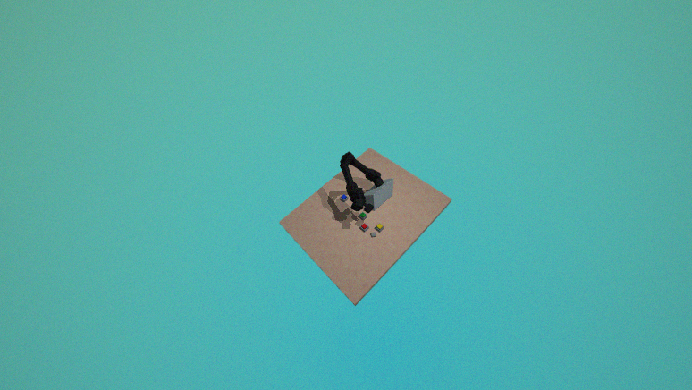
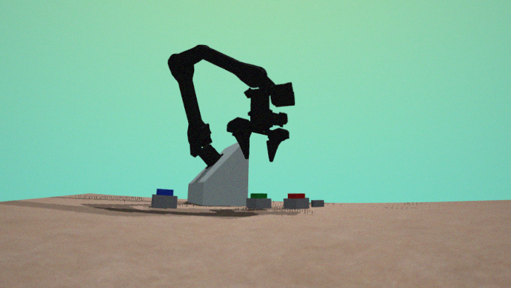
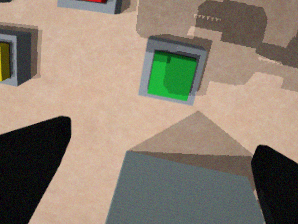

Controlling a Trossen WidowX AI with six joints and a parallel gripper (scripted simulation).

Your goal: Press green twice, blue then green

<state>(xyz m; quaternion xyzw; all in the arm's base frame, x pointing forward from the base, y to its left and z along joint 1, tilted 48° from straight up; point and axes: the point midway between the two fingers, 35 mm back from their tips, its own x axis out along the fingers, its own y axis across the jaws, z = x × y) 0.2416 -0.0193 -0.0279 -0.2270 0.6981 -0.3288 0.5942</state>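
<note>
Right now the green button is 10 cm below my gripper tip. Also, from my gripper tip: grey block: 16 cm to the left, 12 cm below, 8 cm ahead; red button: 10 cm below, 7 cm to the left, 7 cm ahead; yellow button: 16 cm to the left, 10 cm below, 1 cm ahead.
</note>
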